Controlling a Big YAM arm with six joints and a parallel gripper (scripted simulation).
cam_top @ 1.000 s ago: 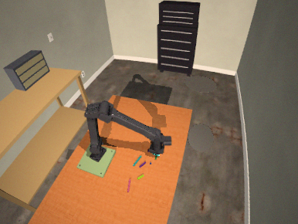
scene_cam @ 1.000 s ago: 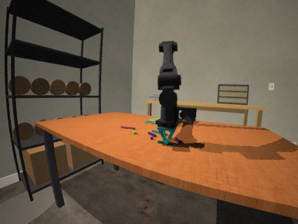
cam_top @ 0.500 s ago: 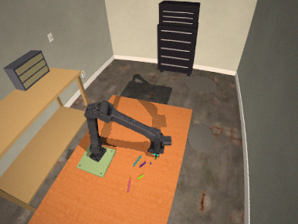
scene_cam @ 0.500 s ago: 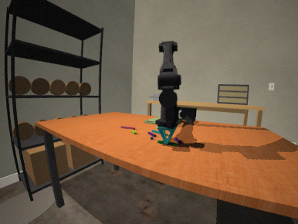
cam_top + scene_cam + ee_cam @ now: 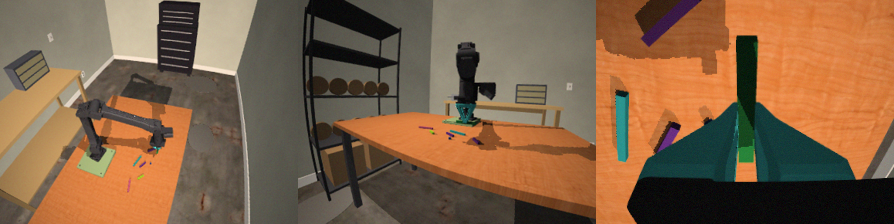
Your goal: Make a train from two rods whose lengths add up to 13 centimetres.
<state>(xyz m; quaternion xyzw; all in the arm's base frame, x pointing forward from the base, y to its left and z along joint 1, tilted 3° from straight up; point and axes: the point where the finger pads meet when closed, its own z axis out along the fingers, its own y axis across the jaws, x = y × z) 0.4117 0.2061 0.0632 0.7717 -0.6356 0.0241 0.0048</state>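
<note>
My gripper is now 210 mm to the left of the lime rod, 90 mm above it and 40 mm past it. From my hand the other things lie so: green rod (10 mm below); tiny blue rod (90 mm to the right, 90 mm below, 20 mm behind); turquoise rod (120 mm behind, 110 mm to the right, 90 mm below).
</note>
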